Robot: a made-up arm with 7 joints.
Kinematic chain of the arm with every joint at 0, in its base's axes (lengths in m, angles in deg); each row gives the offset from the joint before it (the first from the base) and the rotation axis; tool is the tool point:
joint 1: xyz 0 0 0.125 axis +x
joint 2: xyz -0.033 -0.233 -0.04 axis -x
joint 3: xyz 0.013 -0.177 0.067 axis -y
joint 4: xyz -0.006 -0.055 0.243 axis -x
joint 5: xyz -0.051 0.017 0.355 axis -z
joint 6: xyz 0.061 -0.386 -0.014 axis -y
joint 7: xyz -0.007 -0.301 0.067 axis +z
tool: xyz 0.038 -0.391 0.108
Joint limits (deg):
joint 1: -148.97..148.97
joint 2: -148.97..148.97
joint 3: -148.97..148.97
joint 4: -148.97..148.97
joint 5: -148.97..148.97
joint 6: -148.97..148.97
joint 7: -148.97..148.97
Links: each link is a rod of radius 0.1 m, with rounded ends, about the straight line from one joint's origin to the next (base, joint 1, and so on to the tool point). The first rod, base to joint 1, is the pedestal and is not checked.
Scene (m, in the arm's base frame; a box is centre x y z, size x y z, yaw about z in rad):
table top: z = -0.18
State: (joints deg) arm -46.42 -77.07 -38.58 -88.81 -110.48 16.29 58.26
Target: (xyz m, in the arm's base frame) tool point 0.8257 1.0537 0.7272
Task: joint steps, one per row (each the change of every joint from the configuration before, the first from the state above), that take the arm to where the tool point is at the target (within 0.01 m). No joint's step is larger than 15 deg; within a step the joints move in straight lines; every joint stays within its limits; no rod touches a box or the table.
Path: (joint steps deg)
1: -14.67 11.94 3.45 9.32 -5.59 -2.73 -1.11
2: -14.68 11.94 3.45 9.33 -5.60 -2.73 -1.12
3: -14.67 11.94 3.44 9.32 -5.59 -2.73 -1.11
4: -14.68 11.94 3.45 9.32 -5.60 -2.73 -1.12

